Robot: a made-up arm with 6 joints. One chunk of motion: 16 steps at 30 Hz.
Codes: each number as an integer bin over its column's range. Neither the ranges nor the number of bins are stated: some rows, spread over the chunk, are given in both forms.
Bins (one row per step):
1: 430 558 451 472 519 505
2: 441 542 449 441 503 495
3: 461 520 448 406 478 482
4: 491 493 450 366 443 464
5: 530 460 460 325 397 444
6: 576 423 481 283 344 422
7: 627 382 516 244 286 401
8: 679 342 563 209 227 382
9: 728 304 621 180 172 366
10: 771 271 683 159 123 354
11: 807 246 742 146 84 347
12: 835 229 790 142 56 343
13: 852 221 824 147 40 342
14: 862 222 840 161 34 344
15: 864 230 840 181 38 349
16: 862 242 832 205 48 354
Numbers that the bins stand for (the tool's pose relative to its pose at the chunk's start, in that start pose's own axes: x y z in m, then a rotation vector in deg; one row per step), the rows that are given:
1: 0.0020 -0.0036 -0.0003 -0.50 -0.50 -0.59
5: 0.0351 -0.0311 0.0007 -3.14 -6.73 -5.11
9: 0.1005 -0.0748 0.0184 -5.76 -18.22 -10.89
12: 0.1358 -0.0958 0.0370 -6.44 -24.14 -12.59
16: 0.1447 -0.0922 0.0416 -5.31 -24.55 -11.78
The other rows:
2: 0.0057 -0.0081 -0.0006 -1.05 -1.32 -1.33
3: 0.0123 -0.0143 -0.0007 -1.68 -2.60 -2.30
4: 0.0222 -0.0218 -0.0005 -2.41 -4.38 -3.63
6: 0.0503 -0.0414 0.0030 -3.90 -9.44 -6.74
7: 0.0671 -0.0529 0.0068 -4.60 -12.40 -8.30
8: 0.0843 -0.0641 0.0120 -5.23 -15.41 -9.70
10: 0.1147 -0.0840 0.0252 -6.14 -20.72 -11.78
11: 0.1266 -0.0911 0.0317 -6.37 -22.71 -12.30
13: 0.1414 -0.0981 0.0407 -6.35 -24.96 -12.67
14: 0.1447 -0.0978 0.0425 -6.10 -25.26 -12.52
15: 0.1454 -0.0955 0.0425 -5.74 -25.06 -12.15

